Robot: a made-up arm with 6 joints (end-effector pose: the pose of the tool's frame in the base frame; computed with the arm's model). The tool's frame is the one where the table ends. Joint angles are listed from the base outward.
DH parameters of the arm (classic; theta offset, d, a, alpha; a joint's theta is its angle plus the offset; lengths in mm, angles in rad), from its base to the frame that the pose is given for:
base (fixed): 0 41.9 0 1.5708
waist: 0 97.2 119.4 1.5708
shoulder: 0 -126.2 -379.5 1.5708
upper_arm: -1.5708 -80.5 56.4 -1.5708
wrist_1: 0 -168.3 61.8 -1.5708
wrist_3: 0.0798 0 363.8 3.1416
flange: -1.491 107.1 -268 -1.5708
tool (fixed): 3.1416 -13.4 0 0
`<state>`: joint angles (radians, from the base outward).
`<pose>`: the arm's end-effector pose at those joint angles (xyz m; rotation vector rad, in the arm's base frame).
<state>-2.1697 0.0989 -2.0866 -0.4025 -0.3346 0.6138</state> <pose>0.3283 0.0511 0.3571 -0.4841 1.0001 -0.1681</pose>
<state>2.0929 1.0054 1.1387 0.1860 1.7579 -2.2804</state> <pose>-0.4731 0.6250 -0.5280 0.4182 1.0915 1.1751</pose>
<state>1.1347 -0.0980 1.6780 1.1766 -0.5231 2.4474</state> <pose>-0.2960 -0.4711 0.2872 -0.5261 -2.4158 -1.3740</pose>
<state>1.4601 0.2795 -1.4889 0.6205 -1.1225 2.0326</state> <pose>-0.0994 -0.0386 -0.5640 -0.3391 0.1971 0.0524</pose>
